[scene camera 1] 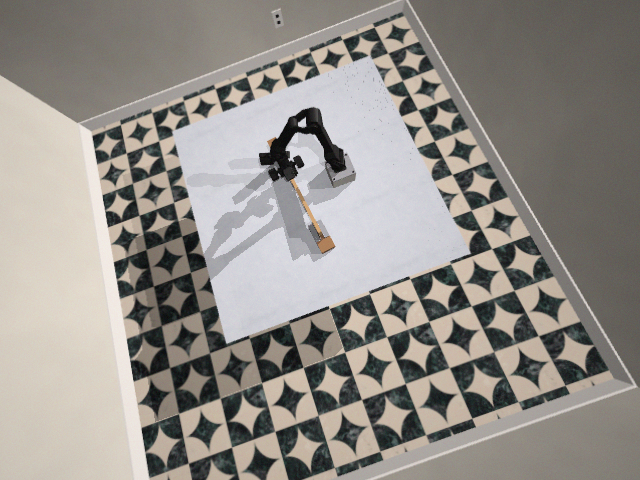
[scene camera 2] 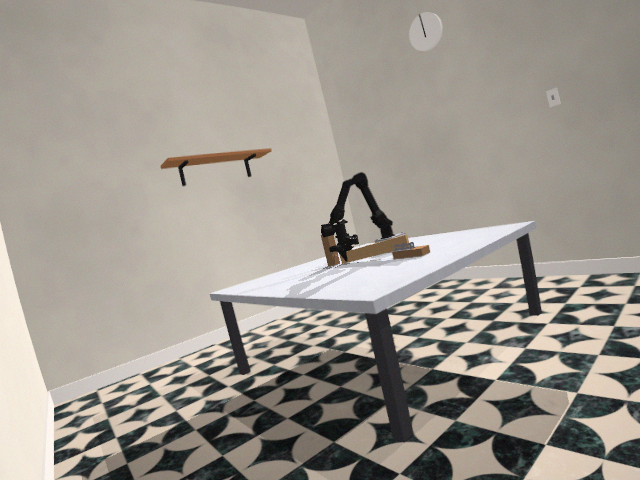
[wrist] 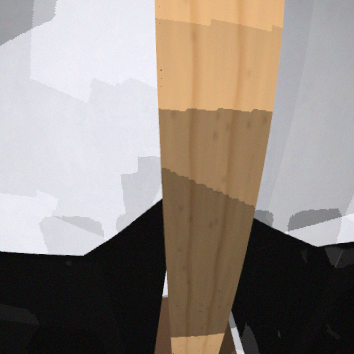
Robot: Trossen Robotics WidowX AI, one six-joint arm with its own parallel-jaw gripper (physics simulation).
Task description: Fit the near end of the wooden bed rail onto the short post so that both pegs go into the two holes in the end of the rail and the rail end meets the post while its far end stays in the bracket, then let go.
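Pixels of known places: gripper, fingertip midpoint: (scene camera 2: 348,260); arm's base at its link origin: (scene camera 1: 338,166) (scene camera 2: 388,237).
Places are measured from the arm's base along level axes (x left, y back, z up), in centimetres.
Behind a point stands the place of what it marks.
Note:
The wooden rail (scene camera 1: 306,205) {z 0.8, x 14.8, y -22.8 cm} (scene camera 2: 377,248) {z -2.1, x 13.5, y -24.2 cm} (wrist: 215,125) runs from my gripper to the bracket. My gripper (scene camera 1: 290,177) {z -6.8, x -8.3, y -26.2 cm} (scene camera 2: 344,255) {z -6.8, x -8.3, y -26.2 cm} (wrist: 187,206) {z -6.8, x -8.3, y -26.2 cm} is shut on the rail close to its near end, low over the table. The short post (scene camera 1: 271,141) {z 10.0, x -19.9, y -28.5 cm} (scene camera 2: 329,250) {z 0.7, x -17.3, y -30.0 cm} stands upright just beyond the gripper, partly covered by the arm. In scene camera 2 the rail's near end looks low, close to the post's foot. The metal bracket (scene camera 1: 320,235) {z -2.1, x 31.4, y -21.2 cm} (scene camera 2: 404,246) {z -3.0, x 29.7, y -22.1 cm} is at the rail's far end, beside a wooden block (scene camera 1: 325,244) {z -4.4, x 36.1, y -20.3 cm} (scene camera 2: 419,251) {z -5.8, x 38.5, y -23.6 cm}. Pegs and holes are hidden; contact with the post cannot be told.
The white table (scene camera 1: 382,217) {z -8.0, x 32.1, y 12.7 cm} (scene camera 2: 310,284) {z -8.0, x 11.4, y -66.9 cm} carries everything. The arm's grey base (scene camera 1: 343,178) {z -1.2, x 6.9, y 0.1 cm} is bolted down to the right of the rail in scene camera 1. A wall shelf (scene camera 2: 217,156) hangs away from the table.

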